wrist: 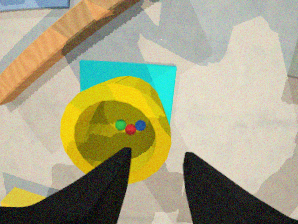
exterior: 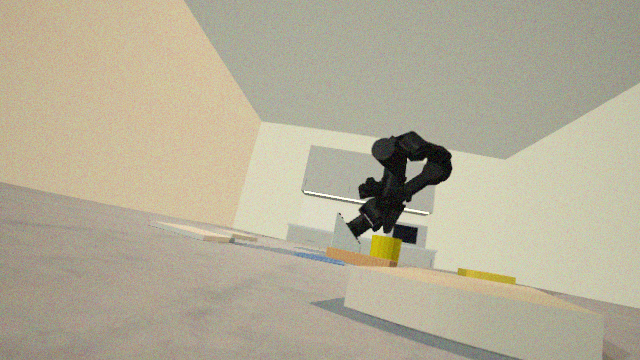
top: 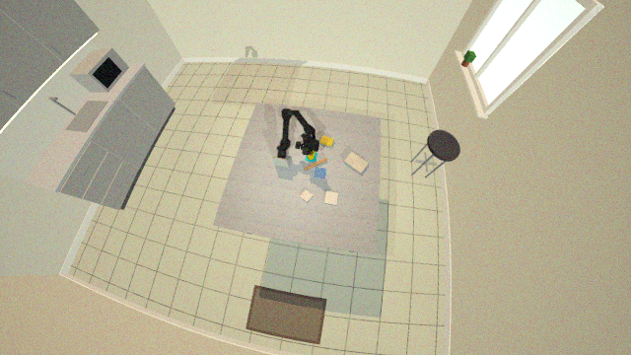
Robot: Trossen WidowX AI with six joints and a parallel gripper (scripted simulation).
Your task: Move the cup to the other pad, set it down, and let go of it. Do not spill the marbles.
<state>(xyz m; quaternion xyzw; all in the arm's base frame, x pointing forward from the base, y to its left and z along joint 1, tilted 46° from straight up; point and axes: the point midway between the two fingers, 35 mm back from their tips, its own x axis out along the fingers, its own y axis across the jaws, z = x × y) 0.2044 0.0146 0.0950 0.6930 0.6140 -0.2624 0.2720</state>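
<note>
Now: the yellow cup 20 mm ahead of my gripper tip and 50 mm below it. The rest, counted from my gripper tip: cyan pad (30 mm ahead, 90 mm below); then wooden bar (80 mm ahead, 70 mm to the right, 80 mm below); then blue pad (130 mm ahead, 140 mm to the right, 90 mm below).
</note>
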